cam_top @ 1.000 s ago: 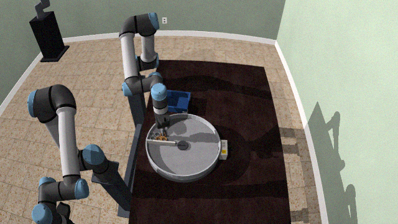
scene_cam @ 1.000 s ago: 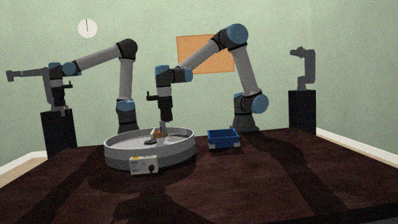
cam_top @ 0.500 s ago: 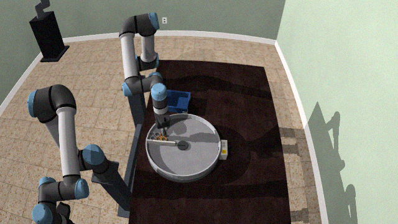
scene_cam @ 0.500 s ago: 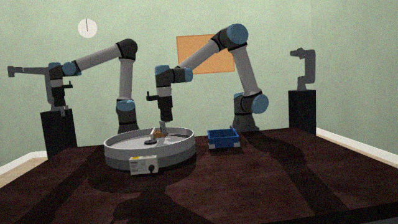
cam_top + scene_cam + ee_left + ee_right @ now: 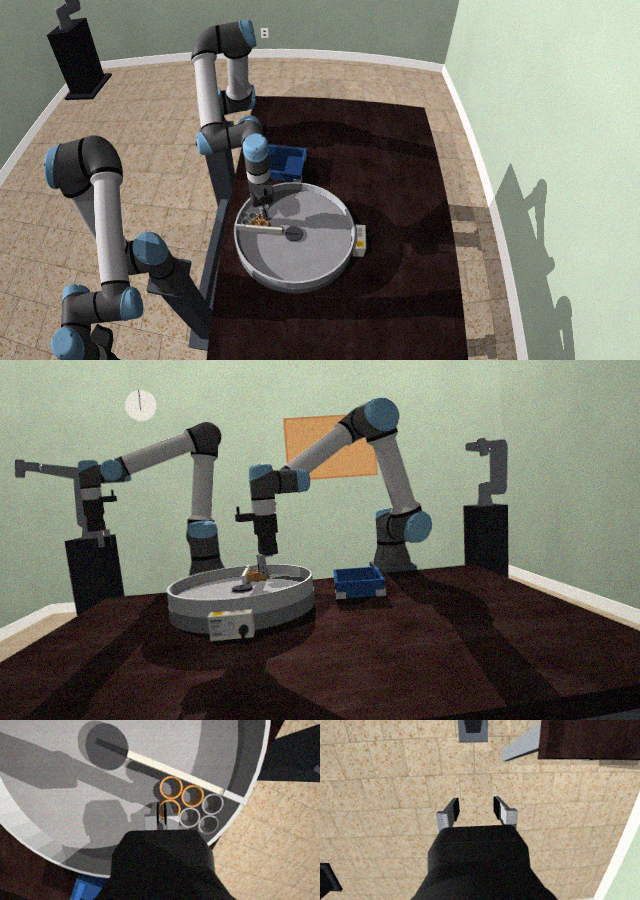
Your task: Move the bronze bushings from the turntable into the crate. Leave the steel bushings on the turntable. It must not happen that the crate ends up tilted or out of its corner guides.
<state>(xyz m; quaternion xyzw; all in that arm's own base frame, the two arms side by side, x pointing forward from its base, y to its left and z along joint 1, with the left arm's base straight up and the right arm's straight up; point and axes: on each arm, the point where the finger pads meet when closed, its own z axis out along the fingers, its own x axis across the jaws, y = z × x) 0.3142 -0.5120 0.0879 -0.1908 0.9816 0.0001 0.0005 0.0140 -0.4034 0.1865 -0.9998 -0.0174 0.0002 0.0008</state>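
Right now the blue crate is 300 mm to the left of my left hand, 60 mm below it and 10 mm ahead of it.
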